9 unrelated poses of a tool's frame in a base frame.
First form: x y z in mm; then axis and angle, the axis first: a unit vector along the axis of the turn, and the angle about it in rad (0 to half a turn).
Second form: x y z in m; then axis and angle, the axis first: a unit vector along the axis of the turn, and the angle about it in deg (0 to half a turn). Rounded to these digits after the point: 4 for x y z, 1 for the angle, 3 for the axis.
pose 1, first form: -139.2 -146.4 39.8 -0.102 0.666 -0.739 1.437
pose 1, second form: -0.1392 -0.1464 0.0398 -0.102 0.666 -0.739 82.3
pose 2, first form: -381.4 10.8 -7.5 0.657 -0.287 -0.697 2.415
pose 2, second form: -0.3814 0.0108 -0.0075 0.657 -0.287 -0.697 138.4
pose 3, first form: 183.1 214.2 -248.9 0.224 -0.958 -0.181 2.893
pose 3, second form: 0.1831 0.2142 -0.2489 0.224 -0.958 -0.181 165.8
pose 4, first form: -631.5 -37.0 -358.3 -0.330 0.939 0.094 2.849
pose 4, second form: -0.6315 -0.0370 -0.3583 -0.330 0.939 0.094 163.2
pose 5, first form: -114.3 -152.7 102.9 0.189 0.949 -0.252 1.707
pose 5, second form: -0.1143 -0.1527 0.1029 0.189 0.949 -0.252 97.8
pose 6, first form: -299.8 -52.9 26.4 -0.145 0.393 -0.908 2.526
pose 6, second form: -0.2998 -0.0529 0.0264 -0.145 0.393 -0.908 144.7
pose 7, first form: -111.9 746.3 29.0 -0.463 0.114 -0.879 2.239
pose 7, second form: -0.1119 0.7463 0.0290 -0.463 0.114 -0.879 128.3
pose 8, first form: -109.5 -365.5 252.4 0.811 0.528 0.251 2.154
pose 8, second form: -0.1095 -0.3655 0.2524 0.811 0.528 0.251 123.4
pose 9, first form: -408.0 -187.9 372.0 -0.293 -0.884 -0.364 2.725
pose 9, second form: -0.4080 -0.1879 0.3720 -0.293 -0.884 -0.364 156.1
